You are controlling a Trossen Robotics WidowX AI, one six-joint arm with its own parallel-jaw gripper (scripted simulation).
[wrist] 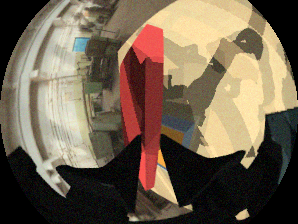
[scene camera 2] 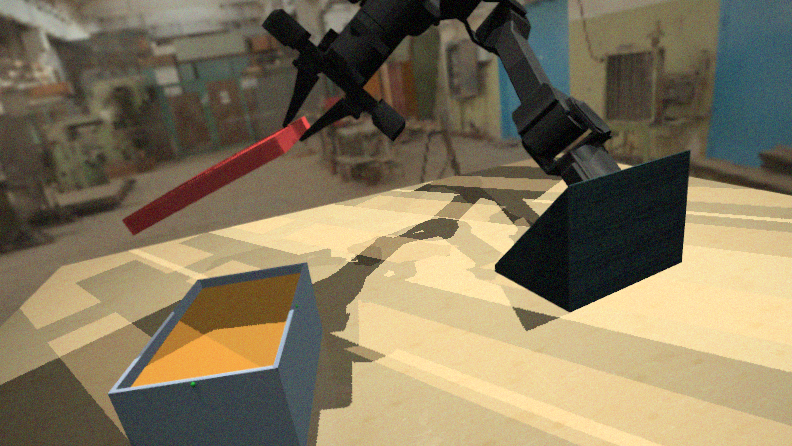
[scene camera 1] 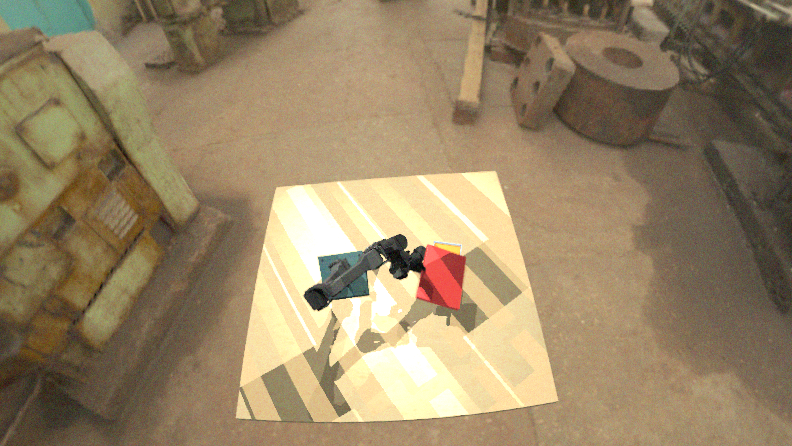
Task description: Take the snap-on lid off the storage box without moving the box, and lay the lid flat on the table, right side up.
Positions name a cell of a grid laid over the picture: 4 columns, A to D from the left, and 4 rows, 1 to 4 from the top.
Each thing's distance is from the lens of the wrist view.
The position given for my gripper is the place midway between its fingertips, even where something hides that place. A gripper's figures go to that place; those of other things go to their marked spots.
my gripper (wrist: C3): 0.10 m
red lid (wrist: B2): 0.08 m
